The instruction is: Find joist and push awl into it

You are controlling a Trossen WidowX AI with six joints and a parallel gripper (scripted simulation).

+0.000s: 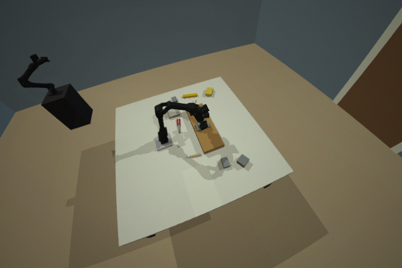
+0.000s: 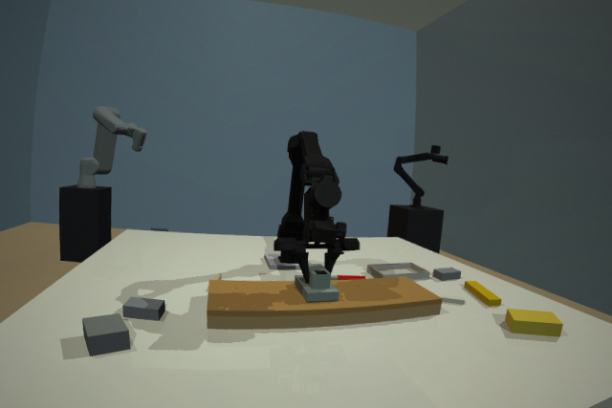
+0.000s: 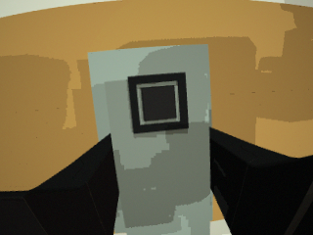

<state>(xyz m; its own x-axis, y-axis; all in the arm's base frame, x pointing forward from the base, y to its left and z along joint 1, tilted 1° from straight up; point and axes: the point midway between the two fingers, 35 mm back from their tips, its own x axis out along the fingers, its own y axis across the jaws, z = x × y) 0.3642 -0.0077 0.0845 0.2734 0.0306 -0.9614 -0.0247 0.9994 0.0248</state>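
Now: gripper tip 220 mm past the grey tray, 330 mm to the right of it and 50 mm above it. Also, from my gripper tip: wooden-handled pointed tool 190 mm behind, 220 mm to the right, 60 mm below; then red-handled tool 210 mm behind, 120 mm to the left, 60 mm below; then stud finder 20 mm above.
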